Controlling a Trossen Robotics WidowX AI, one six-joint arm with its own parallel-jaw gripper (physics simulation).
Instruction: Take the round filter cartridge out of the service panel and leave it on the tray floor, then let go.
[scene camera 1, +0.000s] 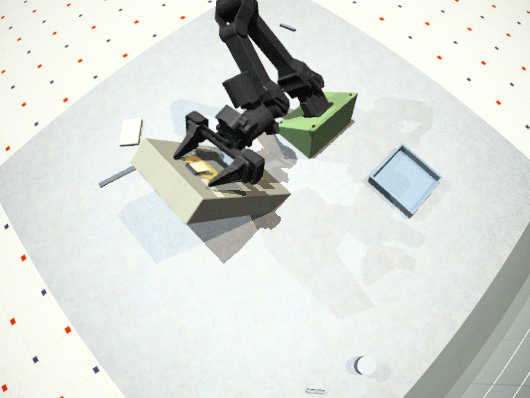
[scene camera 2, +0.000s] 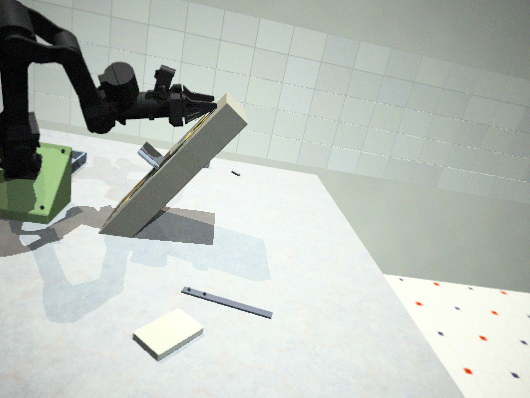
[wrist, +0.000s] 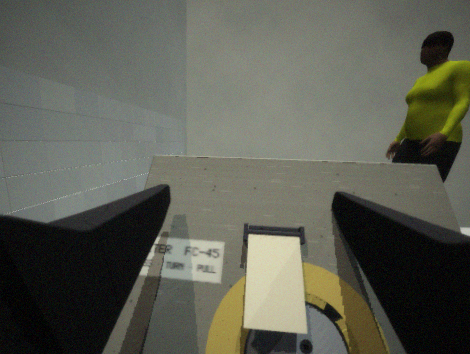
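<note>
The service panel (scene camera 1: 167, 180) (scene camera 2: 180, 170) (wrist: 215, 175) is a beige slab, tilted up from the table. The round filter cartridge (wrist: 327, 327) shows as a grey disc inside a yellow ring at the bottom of the wrist view. A cream tab (wrist: 274, 285) (scene camera 1: 200, 166) on a dark bracket covers part of it. My gripper (scene camera 1: 192, 171) (scene camera 2: 215, 102) (wrist: 252, 196) is open and empty at the panel's upper part, one finger on each side of the tab. Whether the fingertips touch the panel is unclear. The light blue tray (scene camera 1: 392, 199) stands on the right in scene view 1.
A green wedge block (scene camera 1: 332, 127) (scene camera 2: 60, 185) is at the arm's base. A cream plate (scene camera 1: 131, 132) (scene camera 2: 168, 332) and a grey bar (scene camera 1: 117, 177) (scene camera 2: 227, 302) lie near the panel. A grey flap (scene camera 2: 149, 155) sticks out from the panel's lower face. A white cylinder (scene camera 1: 366, 365) stands far off.
</note>
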